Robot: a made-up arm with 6 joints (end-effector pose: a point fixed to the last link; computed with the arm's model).
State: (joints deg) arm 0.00 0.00 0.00 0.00 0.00 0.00
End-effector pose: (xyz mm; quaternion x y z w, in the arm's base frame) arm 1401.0 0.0 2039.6 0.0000 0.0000 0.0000 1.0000
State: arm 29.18 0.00 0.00 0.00 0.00 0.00
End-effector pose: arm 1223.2 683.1 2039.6 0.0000 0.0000 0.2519 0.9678
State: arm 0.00 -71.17 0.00 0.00 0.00 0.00
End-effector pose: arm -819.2 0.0 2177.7 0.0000 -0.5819 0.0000 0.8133
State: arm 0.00 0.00 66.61 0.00 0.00 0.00
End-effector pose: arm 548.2 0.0 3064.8 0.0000 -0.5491 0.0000 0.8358
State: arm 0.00 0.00 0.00 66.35 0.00 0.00
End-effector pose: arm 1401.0 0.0 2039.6 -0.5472 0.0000 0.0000 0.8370
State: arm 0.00 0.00 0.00 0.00 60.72 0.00
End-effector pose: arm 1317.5 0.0 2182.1 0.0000 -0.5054 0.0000 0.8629
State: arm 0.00 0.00 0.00 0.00 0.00 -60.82
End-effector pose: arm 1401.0 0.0 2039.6 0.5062 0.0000 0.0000 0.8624
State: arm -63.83 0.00 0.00 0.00 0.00 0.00
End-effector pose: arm 617.9 -1257.4 2039.6 0.0000 0.0000 -0.5287 0.8488
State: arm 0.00 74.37 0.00 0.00 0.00 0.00
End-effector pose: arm 1947.1 0.0 -205.4 0.0000 0.6044 0.0000 0.7967
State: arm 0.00 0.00 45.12 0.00 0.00 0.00
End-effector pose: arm 949.2 0.0 2854.4 0.0000 -0.3837 0.0000 0.9235
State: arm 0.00 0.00 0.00 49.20 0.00 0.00
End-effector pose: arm 1401.0 0.0 2039.6 -0.4163 0.0000 0.0000 0.9092
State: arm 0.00 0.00 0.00 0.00 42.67 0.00
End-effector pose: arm 1357.7 0.0 2150.3 0.0000 -0.3638 0.0000 0.9315
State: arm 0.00 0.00 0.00 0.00 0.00 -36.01
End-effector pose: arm 1401.0 0.0 2039.6 0.3091 0.0000 0.0000 0.9510
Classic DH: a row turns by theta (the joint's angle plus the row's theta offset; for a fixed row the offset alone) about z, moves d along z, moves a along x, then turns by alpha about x. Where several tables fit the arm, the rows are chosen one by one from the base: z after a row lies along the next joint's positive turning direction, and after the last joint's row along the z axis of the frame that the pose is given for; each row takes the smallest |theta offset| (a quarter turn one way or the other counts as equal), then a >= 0, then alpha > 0; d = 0 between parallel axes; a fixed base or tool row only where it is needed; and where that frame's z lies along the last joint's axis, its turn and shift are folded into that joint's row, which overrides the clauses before.
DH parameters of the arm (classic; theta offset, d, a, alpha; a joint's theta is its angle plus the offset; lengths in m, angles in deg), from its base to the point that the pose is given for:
joint 1: 0 0.5572 0.1944 -90
joint 2: -90 0 1.346 180
joint 3: 0 0 0.1364 -90
joint 4: 0 -1.0432 0 90
joint 5: 0 0 0 -90
joint 6: 90 -0.1634 0 90
tool (fixed): -90 0 0 0

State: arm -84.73 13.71 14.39 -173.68 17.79 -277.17
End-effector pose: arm 151.7 -1704.4 1965.9 0.5823 -0.4070 -0.5543 0.4337
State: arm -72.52 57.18 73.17 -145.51 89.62 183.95
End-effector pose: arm 611.3 -2249.2 1576.1 0.1774 0.5893 -0.6227 0.4832
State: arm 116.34 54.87 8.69 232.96 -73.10 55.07
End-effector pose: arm -1095.4 1931.3 704.4 0.1441 0.6964 0.7029 0.0096
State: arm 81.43 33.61 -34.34 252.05 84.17 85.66
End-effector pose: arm 364.1 1378.4 728.3 -0.5001 0.1933 -0.1141 0.8363
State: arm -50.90 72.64 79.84 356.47 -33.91 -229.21
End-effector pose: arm 1671.2 -2047.5 1151.6 -0.7505 0.4527 0.0083 0.4814
